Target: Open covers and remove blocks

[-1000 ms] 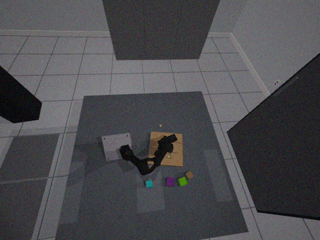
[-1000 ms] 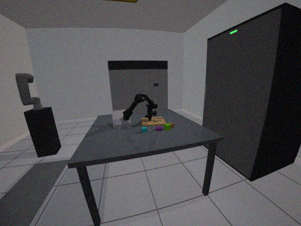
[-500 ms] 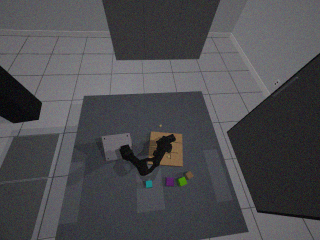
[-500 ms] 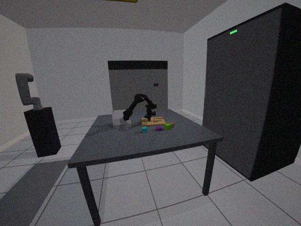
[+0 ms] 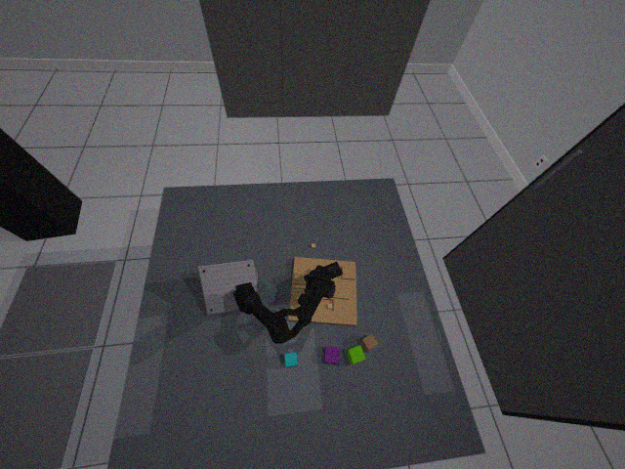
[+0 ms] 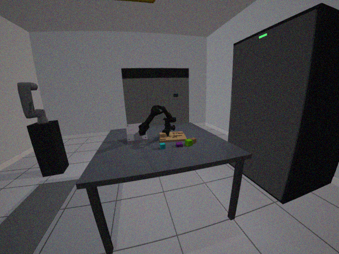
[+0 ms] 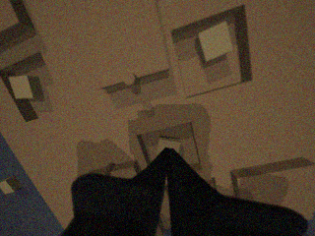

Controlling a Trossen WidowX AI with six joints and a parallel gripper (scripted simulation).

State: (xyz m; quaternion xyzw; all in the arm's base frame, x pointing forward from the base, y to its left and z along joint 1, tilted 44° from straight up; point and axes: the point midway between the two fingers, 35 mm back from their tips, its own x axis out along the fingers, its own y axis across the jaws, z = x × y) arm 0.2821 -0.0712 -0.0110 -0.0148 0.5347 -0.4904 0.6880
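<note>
The puzzle board is 5 cm ahead of my gripper tip. From my gripper tip the other things lie so: green block 29 cm to the right, 11 cm ahead, 1 cm above; cyan block 25 cm to the right, 15 cm behind; purple block 27 cm to the right, 2 cm ahead, 1 cm below.
</note>
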